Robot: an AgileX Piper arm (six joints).
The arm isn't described. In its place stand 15 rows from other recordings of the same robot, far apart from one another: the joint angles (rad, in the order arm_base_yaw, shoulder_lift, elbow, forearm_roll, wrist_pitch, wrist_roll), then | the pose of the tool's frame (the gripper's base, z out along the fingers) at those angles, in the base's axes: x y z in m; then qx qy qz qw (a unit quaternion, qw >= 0).
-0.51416 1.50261 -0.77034 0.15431 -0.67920 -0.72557 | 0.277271, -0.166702, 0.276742, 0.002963, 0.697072, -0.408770, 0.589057
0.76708 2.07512 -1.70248 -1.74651 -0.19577 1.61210 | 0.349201, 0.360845, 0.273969, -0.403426, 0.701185, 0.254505, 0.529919
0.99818 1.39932 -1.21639 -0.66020 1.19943 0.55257 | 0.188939, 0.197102, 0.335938, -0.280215, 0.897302, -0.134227, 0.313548
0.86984 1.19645 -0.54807 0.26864 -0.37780 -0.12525 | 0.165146, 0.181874, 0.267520, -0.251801, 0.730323, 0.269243, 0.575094
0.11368 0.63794 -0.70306 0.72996 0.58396 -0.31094 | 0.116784, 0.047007, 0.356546, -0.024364, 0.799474, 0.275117, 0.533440
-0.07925 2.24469 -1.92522 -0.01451 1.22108 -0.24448 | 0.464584, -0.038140, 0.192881, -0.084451, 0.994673, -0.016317, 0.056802
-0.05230 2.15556 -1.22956 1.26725 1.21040 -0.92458 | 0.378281, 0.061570, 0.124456, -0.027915, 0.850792, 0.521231, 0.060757
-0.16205 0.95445 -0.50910 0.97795 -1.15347 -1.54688 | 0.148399, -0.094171, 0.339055, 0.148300, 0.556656, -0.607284, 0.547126
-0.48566 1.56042 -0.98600 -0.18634 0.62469 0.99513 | 0.268038, -0.152627, 0.227049, 0.608938, 0.756963, -0.010822, 0.236820
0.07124 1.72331 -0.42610 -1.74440 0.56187 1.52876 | 0.228007, -0.031604, 0.100316, -0.085394, 0.933998, -0.283789, 0.199546
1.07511 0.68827 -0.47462 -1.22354 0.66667 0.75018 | 0.106697, 0.086079, 0.294378, -0.401818, 0.701768, -0.060140, 0.585190
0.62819 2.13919 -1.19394 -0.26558 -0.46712 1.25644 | 0.356319, 0.272104, 0.129265, 0.129526, 0.823959, 0.436511, 0.337304
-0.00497 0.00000 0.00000 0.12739 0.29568 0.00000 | 0.054508, 0.003098, 0.186735, 0.037549, 0.775177, 0.051189, 0.628547
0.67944 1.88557 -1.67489 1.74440 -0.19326 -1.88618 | 0.371738, 0.278137, 0.356509, -0.244449, 0.719125, 0.103071, 0.642246
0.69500 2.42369 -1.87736 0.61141 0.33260 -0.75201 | 0.403022, 0.358236, 0.128337, -0.414759, 0.810708, 0.188532, 0.367674
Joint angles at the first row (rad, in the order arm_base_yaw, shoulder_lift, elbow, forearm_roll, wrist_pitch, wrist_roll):
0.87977 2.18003 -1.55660 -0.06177 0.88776 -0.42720
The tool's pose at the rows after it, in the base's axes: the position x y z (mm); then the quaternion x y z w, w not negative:
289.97, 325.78, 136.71, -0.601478, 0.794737, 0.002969, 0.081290
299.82, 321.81, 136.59, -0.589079, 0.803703, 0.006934, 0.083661
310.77, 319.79, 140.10, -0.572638, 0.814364, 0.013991, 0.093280
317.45, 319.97, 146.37, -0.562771, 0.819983, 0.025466, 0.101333
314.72, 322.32, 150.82, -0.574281, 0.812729, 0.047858, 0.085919
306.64, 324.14, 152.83, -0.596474, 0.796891, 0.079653, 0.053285
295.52, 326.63, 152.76, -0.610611, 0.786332, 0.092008, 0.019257
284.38, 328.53, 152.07, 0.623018, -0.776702, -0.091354, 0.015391
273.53, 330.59, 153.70, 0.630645, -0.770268, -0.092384, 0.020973
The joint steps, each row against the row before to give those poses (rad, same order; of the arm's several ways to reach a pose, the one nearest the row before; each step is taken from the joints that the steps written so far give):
-0.03073 -0.00002 -0.01411 0.02751 0.00052 0.00000
-0.02450 0.01080 -0.01910 0.01076 0.00175 -0.00001
-0.02333 0.00936 -0.03113 0.01396 -0.00002 0.00802
-0.01441 0.00200 -0.02907 0.02573 0.00692 -0.00576
-0.00263 0.00001 -0.01991 0.06447 0.04431 -0.06265
0.00000 -0.00002 -0.00886 0.08762 0.07073 -0.09392
0.01479 0.00002 -0.00002 0.03292 0.06682 -0.03039
0.01971 0.00148 0.00001 0.00267 0.06681 -0.00700
0.02098 -0.01877 0.02778 0.00417 0.00014 -0.00165

